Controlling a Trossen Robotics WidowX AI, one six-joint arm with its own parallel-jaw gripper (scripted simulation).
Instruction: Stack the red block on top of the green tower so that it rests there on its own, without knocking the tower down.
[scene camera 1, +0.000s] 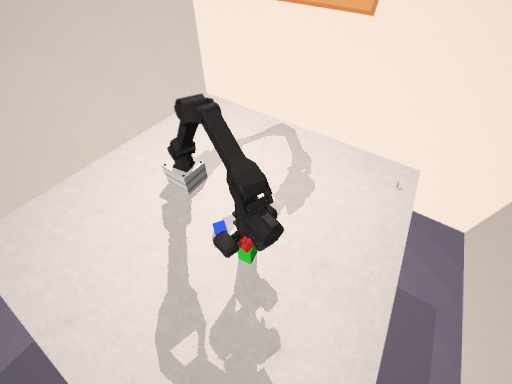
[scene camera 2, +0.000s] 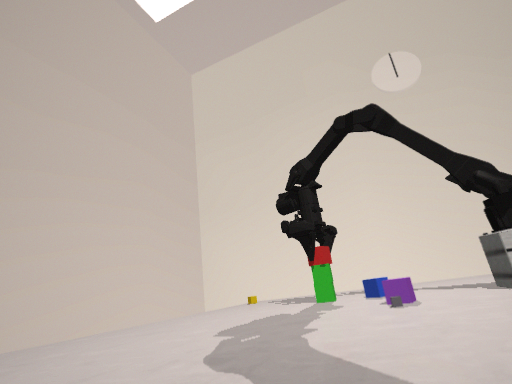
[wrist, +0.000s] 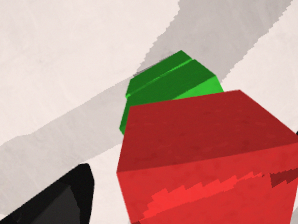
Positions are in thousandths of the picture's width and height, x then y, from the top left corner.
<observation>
My gripper shows in scene camera 1 (481, 629), in scene camera 2 (624, 678) and in the wrist view (659, 708).
</observation>
